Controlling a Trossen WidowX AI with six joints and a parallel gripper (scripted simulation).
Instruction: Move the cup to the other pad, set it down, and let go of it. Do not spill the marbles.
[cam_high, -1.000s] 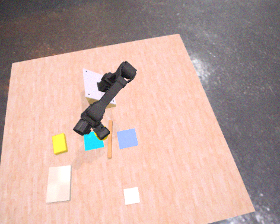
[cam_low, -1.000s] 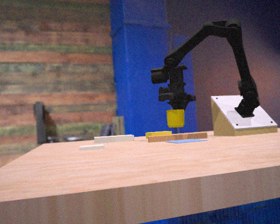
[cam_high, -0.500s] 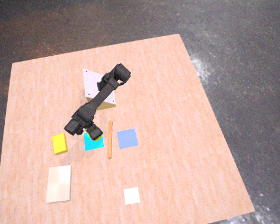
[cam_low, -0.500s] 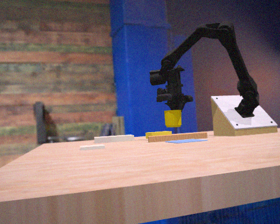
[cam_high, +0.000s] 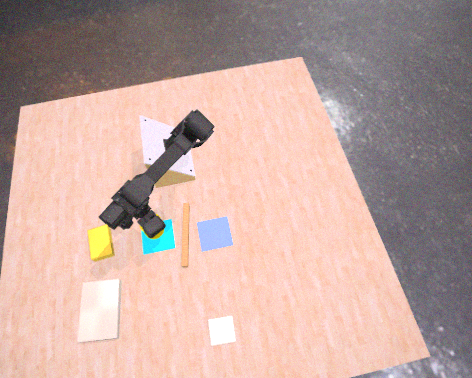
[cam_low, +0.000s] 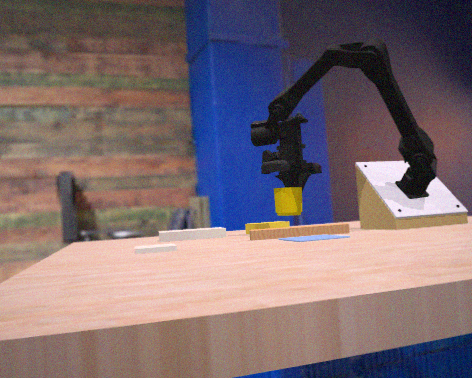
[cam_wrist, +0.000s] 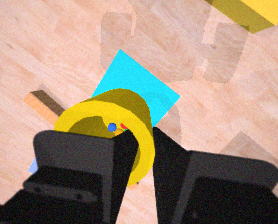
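Right now my gripper tip is 30 mm short of the cyan pad, 10 mm to the right of it and 90 mm above it. From my gripper tip the other things lie so: yellow cup (20 mm ahead, 10 mm to the left); wooden bar (50 mm ahead, 110 mm to the left, 80 mm below); light blue pad (70 mm ahead, 210 mm to the left, 90 mm below).
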